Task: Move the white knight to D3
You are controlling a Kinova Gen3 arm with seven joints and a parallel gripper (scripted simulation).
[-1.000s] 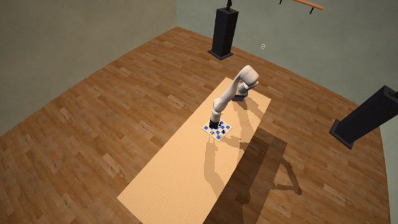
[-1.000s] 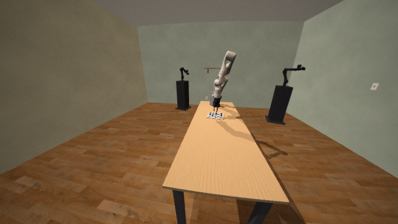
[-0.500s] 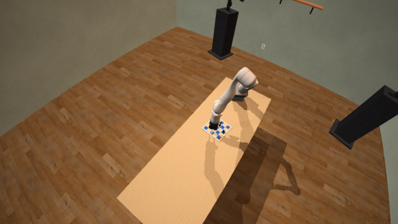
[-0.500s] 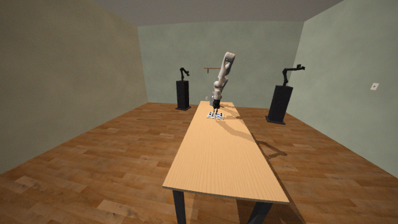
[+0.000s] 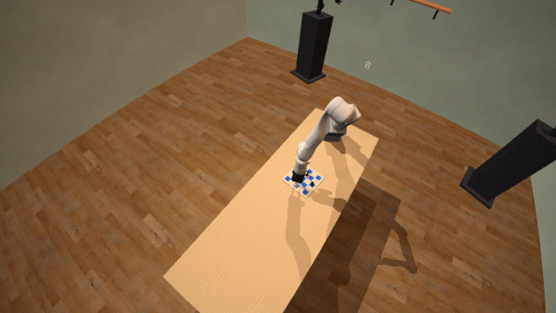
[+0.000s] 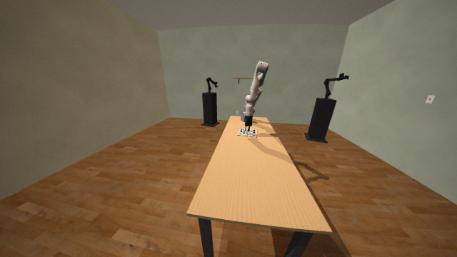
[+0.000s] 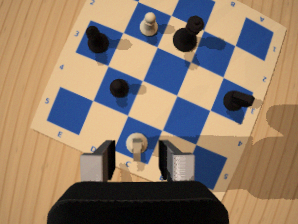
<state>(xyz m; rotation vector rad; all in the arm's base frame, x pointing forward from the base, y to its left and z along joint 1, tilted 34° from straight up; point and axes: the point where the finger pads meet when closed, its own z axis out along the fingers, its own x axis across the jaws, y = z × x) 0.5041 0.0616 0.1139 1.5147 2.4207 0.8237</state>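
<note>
The white knight is 60 mm below my hand. Round my hand: chessboard 80 mm behind, 10 mm to the right, 70 mm below; then round white piece 110 mm behind, 50 mm to the right, 60 mm below; then black piece 120 mm behind, 10 mm to the right, 50 mm below.
</note>
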